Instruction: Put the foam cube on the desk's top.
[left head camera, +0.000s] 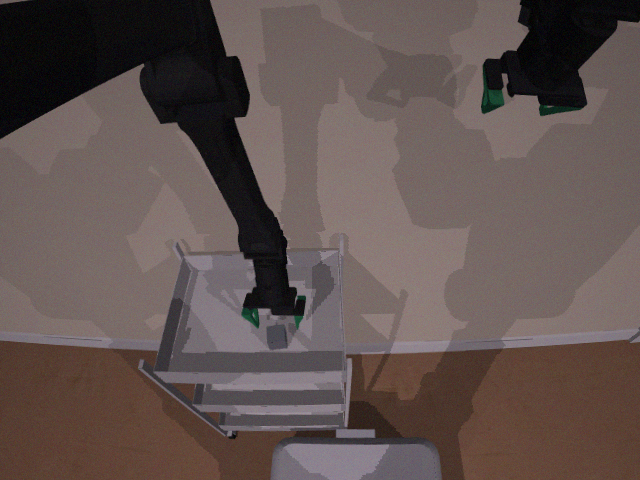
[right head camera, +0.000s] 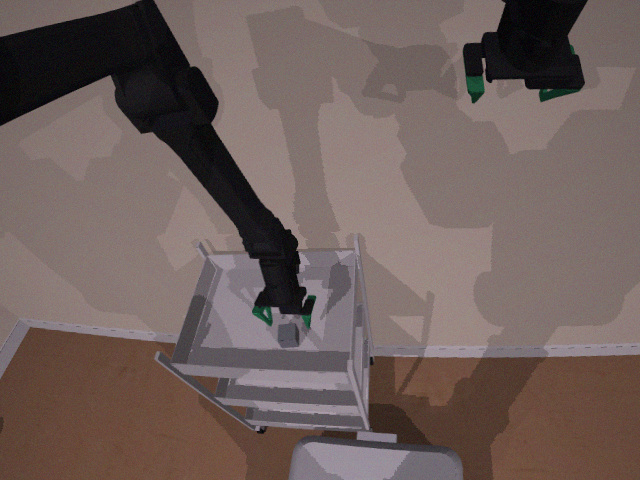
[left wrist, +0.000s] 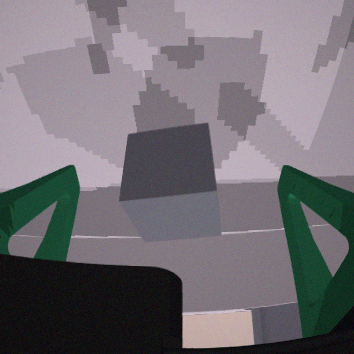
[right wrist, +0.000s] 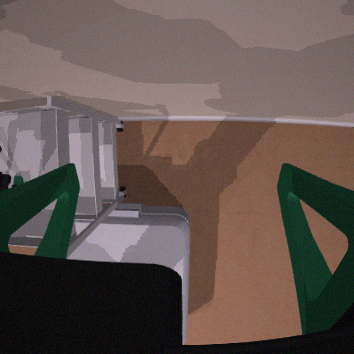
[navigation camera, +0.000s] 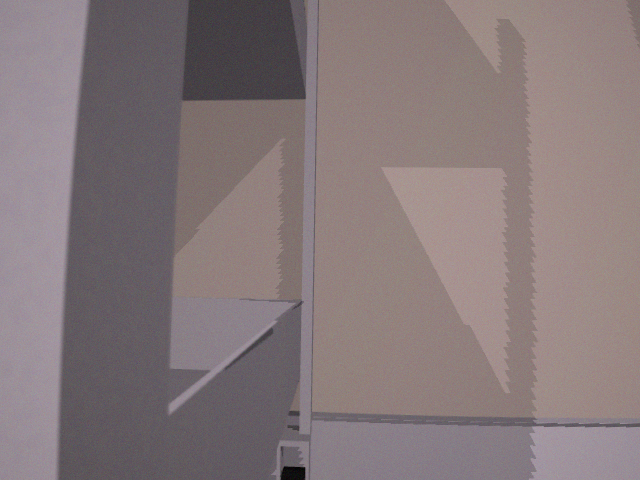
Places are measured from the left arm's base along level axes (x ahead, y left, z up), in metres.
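Pixels of known places: left gripper, between the fingertips: (left head camera: 278, 327) (right head camera: 290, 325) (left wrist: 178, 176); right gripper, between the fingertips: (left head camera: 511, 111) (right head camera: 506, 98) (right wrist: 177, 174).
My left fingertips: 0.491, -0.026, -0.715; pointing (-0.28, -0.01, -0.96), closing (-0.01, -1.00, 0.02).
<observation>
Behind a point stands the place of what it marks, as x, y, z.
The grey foam cube (left head camera: 277, 336) @[0.461, -0.029, -0.705] (right head camera: 287, 335) @[0.460, -0.028, -0.704] (left wrist: 170, 185) @[0.491, -0.023, -0.710] sits in the top tray of a white cart, close to the tray's near wall. My left gripper (left head camera: 278, 326) @[0.491, -0.026, -0.715] (right head camera: 290, 324) @[0.491, -0.026, -0.715] (left wrist: 178, 176) @[0.491, -0.026, -0.715] is open, pointing down over the tray. In the left wrist view the cube shows between its spread green fingertips, not gripped, with a gap on each side. My right gripper (left head camera: 511, 111) @[0.600, -0.446, -0.212] (right head camera: 506, 99) @[0.600, -0.446, -0.212] (right wrist: 177, 174) @[0.600, -0.446, -0.212] is open and empty, far to the right of the cart and high up. The desk does not show in any view.
The white cart (left head camera: 258, 376) @[0.361, 0.002, -0.698] (right head camera: 268, 369) @[0.387, 0.016, -0.748] (right wrist: 62, 155) @[0.583, -0.179, -0.708] has raised tray walls, corner posts and lower shelves. It stands by a beige wall (left head camera: 361, 196) @[0.722, -0.226, -0.510] on a brown floor (left head camera: 67, 403) @[0.418, 1.015, -1.410]. My robot's light grey base (left head camera: 356, 462) @[0.245, -0.226, -1.150] (right head camera: 377, 462) @[0.257, -0.234, -1.150] (right wrist: 150, 250) @[0.193, -0.336, -1.150] is right by the cart's near side.
</observation>
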